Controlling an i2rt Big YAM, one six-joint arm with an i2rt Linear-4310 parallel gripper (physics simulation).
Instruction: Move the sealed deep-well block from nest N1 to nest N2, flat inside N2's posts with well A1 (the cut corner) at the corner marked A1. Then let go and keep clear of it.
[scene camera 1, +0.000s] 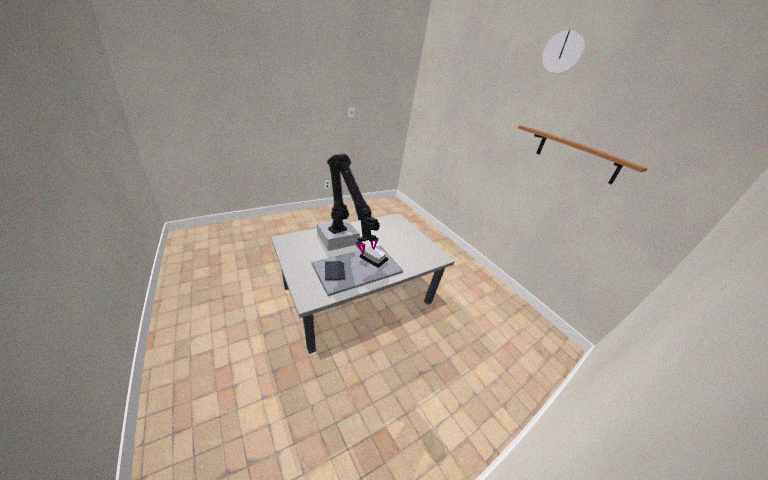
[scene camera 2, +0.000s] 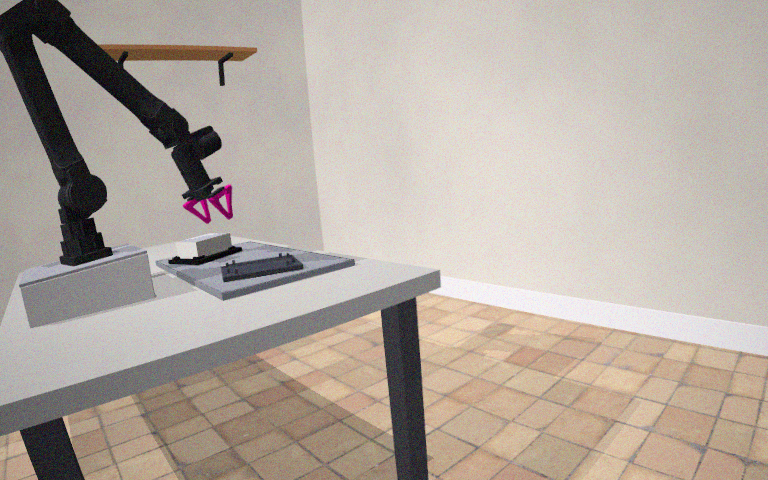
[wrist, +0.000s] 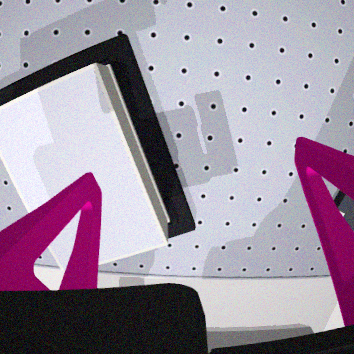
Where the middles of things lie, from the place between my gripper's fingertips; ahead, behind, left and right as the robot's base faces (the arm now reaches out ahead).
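Counted from my hand, the white block (scene camera 2: 209, 244) is 7 cm to the left, 1 cm behind and 6 cm below; the grey perforated plate (wrist: 231, 93) is 7 cm to the right, 1 cm behind and 10 cm below.
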